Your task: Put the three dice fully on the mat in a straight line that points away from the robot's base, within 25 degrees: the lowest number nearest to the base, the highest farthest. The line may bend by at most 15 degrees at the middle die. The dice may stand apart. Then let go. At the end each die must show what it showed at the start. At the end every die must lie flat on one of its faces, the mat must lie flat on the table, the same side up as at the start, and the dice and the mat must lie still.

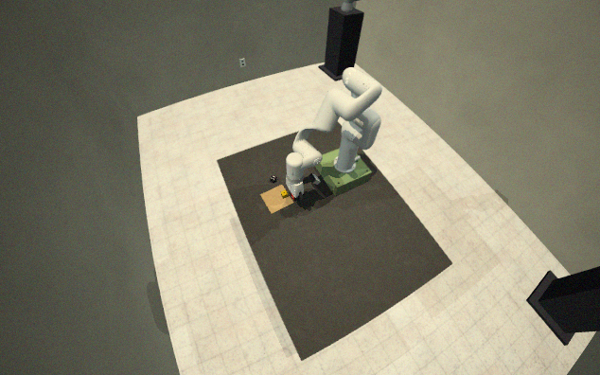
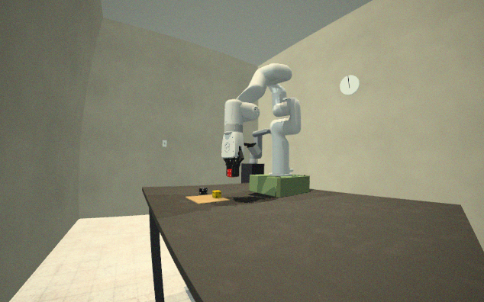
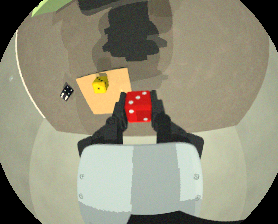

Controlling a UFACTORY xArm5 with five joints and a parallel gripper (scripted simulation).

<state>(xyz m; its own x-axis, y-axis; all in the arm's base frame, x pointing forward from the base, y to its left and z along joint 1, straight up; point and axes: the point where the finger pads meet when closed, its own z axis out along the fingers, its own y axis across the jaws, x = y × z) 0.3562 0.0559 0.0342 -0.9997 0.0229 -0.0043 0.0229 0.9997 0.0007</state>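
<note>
Now: the tan mat 6 cm ahead of my hand, 9 cm to the right of it and 12 cm below it. From my hand the other things lie so: black die: 2 cm ahead, 21 cm to the right, 11 cm below; yellow die: 2 cm ahead, 9 cm to the right, 10 cm below; red die: 1 cm below.
</note>
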